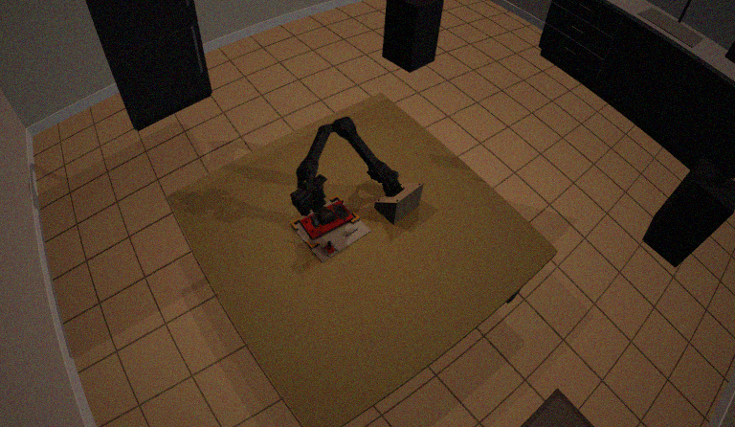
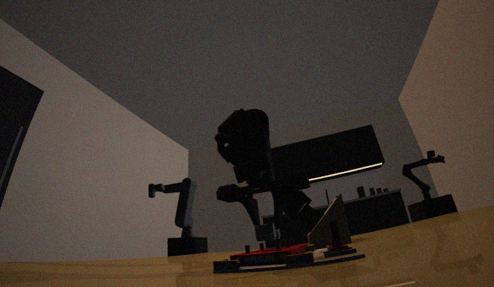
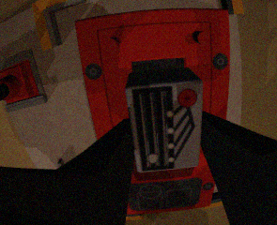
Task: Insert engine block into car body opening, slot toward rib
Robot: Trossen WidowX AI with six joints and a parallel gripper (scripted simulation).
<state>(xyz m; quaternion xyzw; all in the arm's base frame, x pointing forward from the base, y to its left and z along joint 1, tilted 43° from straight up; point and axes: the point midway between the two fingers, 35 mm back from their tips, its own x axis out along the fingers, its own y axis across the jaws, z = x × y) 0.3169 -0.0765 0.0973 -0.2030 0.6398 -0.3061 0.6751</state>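
My gripper tip is now 1 cm above the engine block. Round my gripper tip: grey baseplate (2 cm behind, 3 cm to the left, 5 cm below).
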